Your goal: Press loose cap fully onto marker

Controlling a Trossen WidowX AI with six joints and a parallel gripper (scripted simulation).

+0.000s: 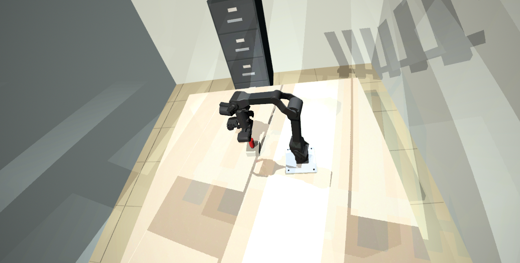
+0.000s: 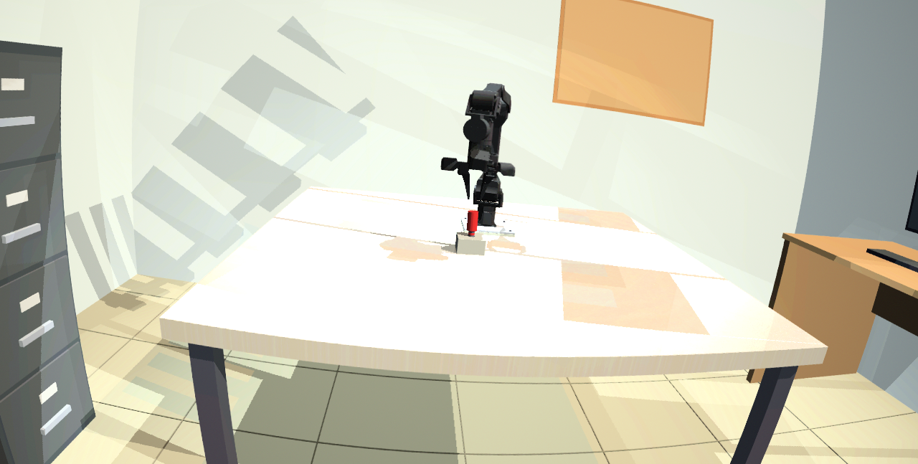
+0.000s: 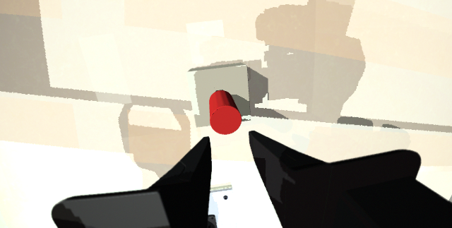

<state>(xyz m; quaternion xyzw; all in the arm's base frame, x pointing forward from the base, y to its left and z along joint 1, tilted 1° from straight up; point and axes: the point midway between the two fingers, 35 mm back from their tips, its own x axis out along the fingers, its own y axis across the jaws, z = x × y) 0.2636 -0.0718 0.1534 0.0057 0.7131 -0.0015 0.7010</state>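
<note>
Now: the red cap 50 mm below my gripper tip. From my gripper tip the other things lie so: holder block 120 mm below.
</note>
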